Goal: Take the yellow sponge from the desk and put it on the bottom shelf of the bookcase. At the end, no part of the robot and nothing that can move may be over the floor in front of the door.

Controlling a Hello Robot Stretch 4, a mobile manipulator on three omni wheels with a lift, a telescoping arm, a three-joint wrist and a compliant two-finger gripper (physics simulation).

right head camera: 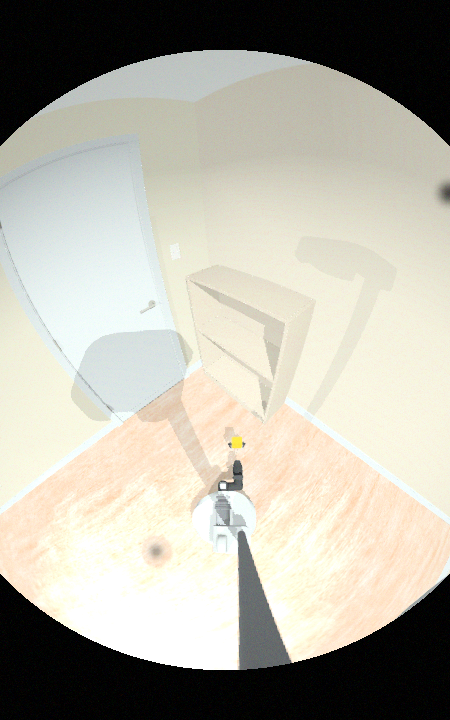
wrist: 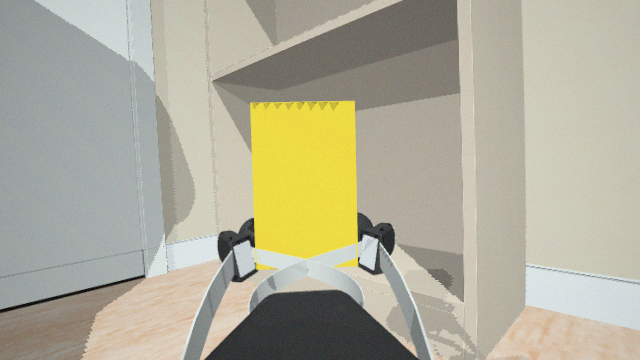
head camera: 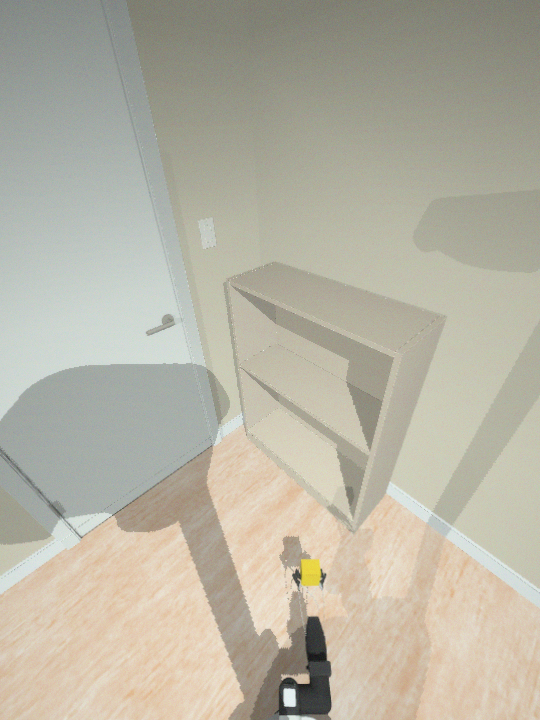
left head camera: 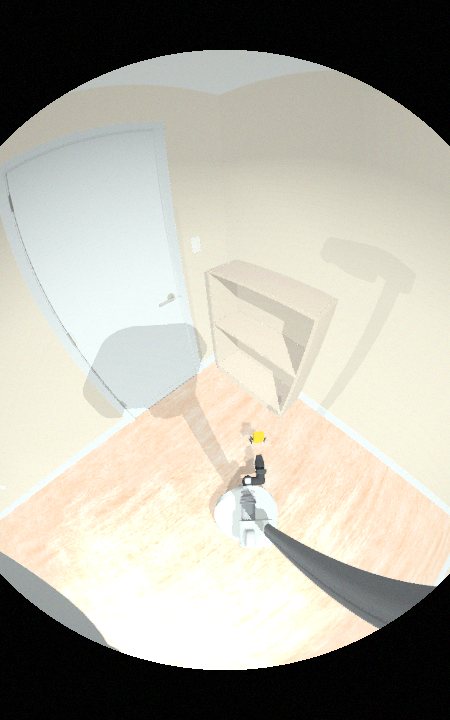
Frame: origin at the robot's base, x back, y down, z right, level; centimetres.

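Seen in the pictures: gripper, fingertip midpoint: [wrist: 306, 235].
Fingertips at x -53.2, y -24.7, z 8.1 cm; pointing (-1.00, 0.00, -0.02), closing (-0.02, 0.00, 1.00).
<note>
A point is followed by its place in that frame.
The yellow sponge [head camera: 310, 571] @[x -49.3, y -33.8, z 8.1 cm] [left head camera: 258, 436] @[x -49.2, y -33.8, z 8.2 cm] [right head camera: 237, 441] @[x -49.5, y -33.7, z 8.9 cm] [wrist: 305, 180] @[x -48.4, y -29.1, z 8.3 cm] is held between the two fingertips of my gripper [head camera: 309, 576] @[x -53.2, y -24.7, z 8.1 cm] [left head camera: 257, 439] @[x -53.2, y -24.7, z 8.1 cm] [right head camera: 236, 444] @[x -53.2, y -24.7, z 8.1 cm] [wrist: 306, 235] @[x -53.2, y -24.7, z 8.1 cm], which is shut on it. The sponge points forward, in front of the open face of the bookcase [head camera: 380, 430] @[x -76.8, y -72.1, z 32.3 cm] [left head camera: 310, 355] @[x -83.1, y -71.1, z 39.4 cm] [right head camera: 294, 355] @[x -88.6, y -68.7, z 45.2 cm] [wrist: 492, 175] @[x -81.7, y -26.7, z 37.9 cm] and outside it. In the wrist view the sponge covers part of the lower compartment, below the middle shelf. The bottom shelf [head camera: 302, 450] @[x -117.2, y -7.2, z 10.9 cm] [left head camera: 249, 374] @[x -118.6, y -7.2, z 8.5 cm] [right head camera: 233, 378] @[x -119.8, y -7.2, z 7.4 cm] lies low above the floor; the sponge hides part of it in the wrist view. The desk does not show.
The closed white door [head camera: 75, 232] @[x -110.0, y -129.5, z -63.6 cm] [left head camera: 95, 238] @[x -100.5, y -144.1, z -73.5 cm] [right head camera: 79, 254] @[x -101.3, y -141.2, z -72.7 cm] [wrist: 65, 150] @[x -116.7, y -36.2, z -56.6 cm] stands left of the bookcase, with floor [head camera: 168, 494] @[x -97.5, y 2.9, z -62.9 cm] in front of it. A wall [head camera: 494, 360] @[x -86.3, y -92.9, z 66.0 cm] runs behind and right of the bookcase. My round white base [left head camera: 225, 512] @[x -0.9, y -18.7, z -13.0 cm] [right head camera: 204, 515] @[x -1.7, y -18.7, z -12.2 cm] is behind the gripper.
</note>
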